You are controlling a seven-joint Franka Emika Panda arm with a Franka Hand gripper.
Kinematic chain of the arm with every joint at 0, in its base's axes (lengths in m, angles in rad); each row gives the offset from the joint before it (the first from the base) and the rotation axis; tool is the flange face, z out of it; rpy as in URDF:
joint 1: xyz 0 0 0.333 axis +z
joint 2: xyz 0 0 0 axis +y
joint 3: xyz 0 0 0.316 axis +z
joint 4: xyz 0.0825 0 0 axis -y
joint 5: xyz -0.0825 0 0.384 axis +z
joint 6: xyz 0 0 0 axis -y
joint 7: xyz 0.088 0 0 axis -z
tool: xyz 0 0 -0.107 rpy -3.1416 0 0
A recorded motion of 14 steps. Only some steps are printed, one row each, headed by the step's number.
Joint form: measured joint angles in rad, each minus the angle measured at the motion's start. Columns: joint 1, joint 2, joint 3, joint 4, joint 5, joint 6, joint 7.
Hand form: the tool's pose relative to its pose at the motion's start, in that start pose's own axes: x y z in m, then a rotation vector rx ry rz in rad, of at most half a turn. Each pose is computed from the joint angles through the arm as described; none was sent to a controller.
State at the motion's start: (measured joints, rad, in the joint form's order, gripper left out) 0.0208 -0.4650 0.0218 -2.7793 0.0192 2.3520 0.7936
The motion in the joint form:
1: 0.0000 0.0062 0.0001 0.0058 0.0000 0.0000 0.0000
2: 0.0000 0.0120 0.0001 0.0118 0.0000 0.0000 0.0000
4: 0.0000 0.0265 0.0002 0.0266 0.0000 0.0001 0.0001
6: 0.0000 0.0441 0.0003 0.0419 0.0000 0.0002 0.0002
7: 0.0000 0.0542 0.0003 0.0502 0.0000 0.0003 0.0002
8: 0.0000 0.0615 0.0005 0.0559 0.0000 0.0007 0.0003
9: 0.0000 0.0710 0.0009 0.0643 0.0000 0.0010 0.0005
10: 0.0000 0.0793 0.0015 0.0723 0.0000 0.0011 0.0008
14: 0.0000 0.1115 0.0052 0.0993 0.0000 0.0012 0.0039
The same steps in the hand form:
1: 0.0013 -0.0014 -0.0002 -0.0002 -0.0003 -0.0001
2: 0.0026 -0.0028 -0.0006 0.0000 -0.0003 -0.0002
4: 0.0058 -0.0063 -0.0014 0.0005 -0.0002 -0.0003
6: 0.0092 -0.0100 -0.0012 -0.0009 -0.0019 -0.0004
7: 0.0110 -0.0119 -0.0009 -0.0020 -0.0033 -0.0005
8: 0.0123 -0.0134 -0.0005 -0.0028 -0.0041 -0.0006
9: 0.0141 -0.0155 -0.0004 -0.0034 -0.0047 -0.0008
10: 0.0157 -0.0176 -0.0006 -0.0035 -0.0049 -0.0012
14: 0.0207 -0.0249 0.0008 -0.0076 -0.0081 -0.0018

